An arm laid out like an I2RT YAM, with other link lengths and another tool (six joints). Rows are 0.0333 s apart.
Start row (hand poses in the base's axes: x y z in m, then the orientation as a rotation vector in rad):
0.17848 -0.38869 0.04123 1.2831 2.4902 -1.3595
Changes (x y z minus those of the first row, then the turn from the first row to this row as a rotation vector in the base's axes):
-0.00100 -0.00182 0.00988 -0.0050 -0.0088 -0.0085
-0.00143 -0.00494 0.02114 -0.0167 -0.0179 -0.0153
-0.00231 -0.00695 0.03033 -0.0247 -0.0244 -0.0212
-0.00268 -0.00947 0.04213 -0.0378 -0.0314 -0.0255
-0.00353 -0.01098 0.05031 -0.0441 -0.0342 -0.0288
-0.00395 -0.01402 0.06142 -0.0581 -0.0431 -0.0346
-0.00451 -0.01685 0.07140 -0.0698 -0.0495 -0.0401
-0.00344 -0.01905 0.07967 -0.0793 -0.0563 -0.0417
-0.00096 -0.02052 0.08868 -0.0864 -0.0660 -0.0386
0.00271 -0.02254 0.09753 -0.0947 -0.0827 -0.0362
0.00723 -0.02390 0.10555 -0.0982 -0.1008 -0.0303
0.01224 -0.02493 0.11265 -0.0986 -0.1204 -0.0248
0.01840 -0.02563 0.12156 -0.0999 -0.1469 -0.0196
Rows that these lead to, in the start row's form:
0.17748 -0.39051 0.05111 1.2973 2.4769 -1.3579
0.17705 -0.39363 0.06237 1.3079 2.4572 -1.3628
0.17617 -0.39564 0.07156 1.3168 2.4431 -1.3660
0.17580 -0.39816 0.08336 1.3226 2.4241 -1.3737
0.17495 -0.39967 0.09154 1.3269 2.4149 -1.3782
0.17453 -0.40271 0.10265 1.3351 2.3932 -1.3851
0.17397 -0.40554 0.11263 1.3424 2.3754 -1.3919
0.17504 -0.40774 0.12090 1.3447 2.3610 -1.3951
0.17752 -0.40921 0.12991 1.3420 2.3487 -1.3922
0.18119 -0.41123 0.13876 1.3421 2.3306 -1.3836
0.18571 -0.41259 0.14678 1.3389 2.3176 -1.3682
0.19072 -0.41362 0.15388 1.3372 2.3066 -1.3484
0.19688 -0.41432 0.16279 1.3376 2.2901 -1.3230

